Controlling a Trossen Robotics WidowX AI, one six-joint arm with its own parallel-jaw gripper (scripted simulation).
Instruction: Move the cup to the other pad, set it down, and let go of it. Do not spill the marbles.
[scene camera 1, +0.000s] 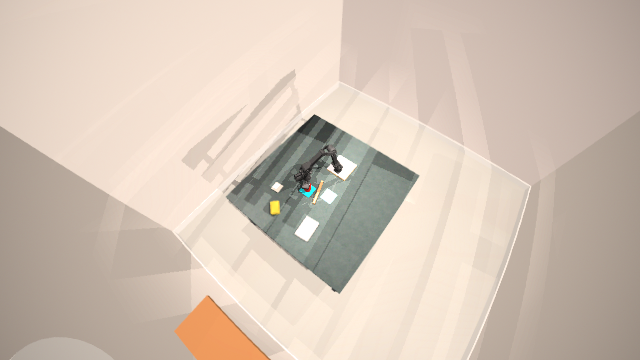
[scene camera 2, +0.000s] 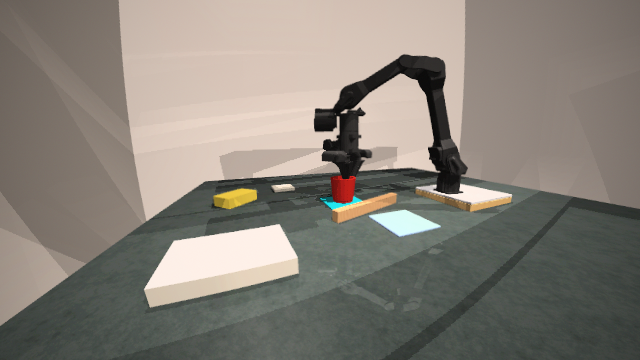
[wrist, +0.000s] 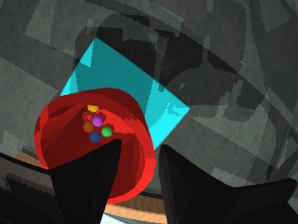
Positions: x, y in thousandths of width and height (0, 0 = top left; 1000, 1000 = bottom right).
Labels:
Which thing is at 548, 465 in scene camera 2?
My gripper.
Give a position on a red cup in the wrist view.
200, 614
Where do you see a large cream slab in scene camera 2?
At 307, 743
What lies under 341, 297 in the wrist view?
A cyan pad.

